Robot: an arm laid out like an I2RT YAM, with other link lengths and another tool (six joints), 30 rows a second.
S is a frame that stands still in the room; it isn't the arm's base.
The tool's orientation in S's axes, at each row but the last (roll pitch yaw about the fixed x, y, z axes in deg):
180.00 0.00 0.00
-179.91 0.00 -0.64
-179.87 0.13 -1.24
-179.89 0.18 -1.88
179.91 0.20 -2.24
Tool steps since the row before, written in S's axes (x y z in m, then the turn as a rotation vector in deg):
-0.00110 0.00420 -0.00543 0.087 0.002 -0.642
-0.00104 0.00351 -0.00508 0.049 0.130 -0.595
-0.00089 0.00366 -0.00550 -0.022 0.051 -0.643
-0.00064 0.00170 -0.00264 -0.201 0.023 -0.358
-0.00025 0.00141 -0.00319 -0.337 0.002 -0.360
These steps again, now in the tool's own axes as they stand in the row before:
-0.00110 -0.00420 0.00543 0.087 -0.002 0.642
-0.00108 -0.00349 0.00509 0.048 -0.130 0.595
-0.00096 -0.00363 0.00551 -0.022 -0.049 0.643
-0.00069 -0.00167 0.00265 -0.201 -0.016 0.359
-0.00029 -0.00140 0.00319 -0.336 0.011 0.361

